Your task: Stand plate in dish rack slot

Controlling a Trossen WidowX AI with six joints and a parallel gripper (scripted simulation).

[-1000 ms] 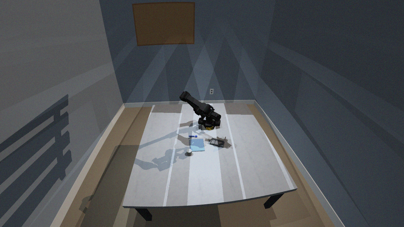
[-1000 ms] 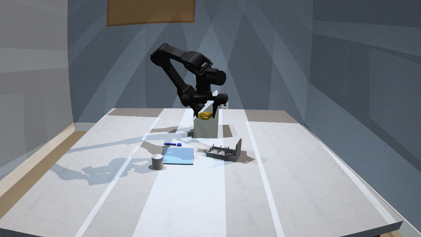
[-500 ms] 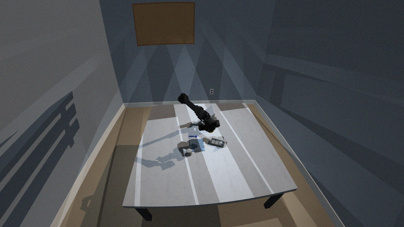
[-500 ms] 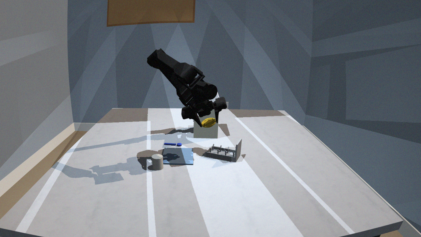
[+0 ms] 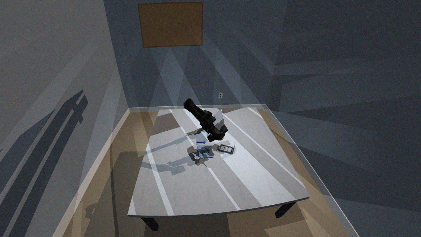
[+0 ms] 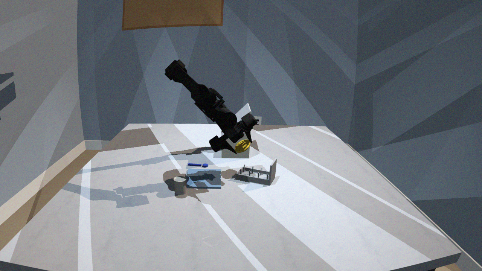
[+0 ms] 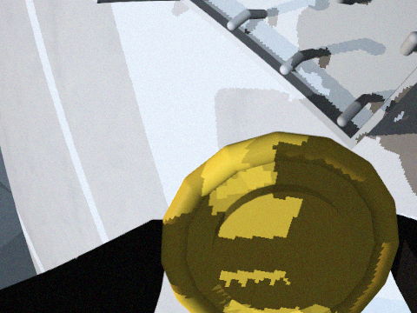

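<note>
My gripper tip is now 60 mm short of the grey dish rack, 40 mm to the right of it and 80 mm above it. Round my gripper tip: blue utensil: 60 mm behind, 170 mm to the right, 100 mm below; then yellow plate: 10 mm above; then blue mat: 60 mm ahead, 150 mm to the right, 100 mm below.
</note>
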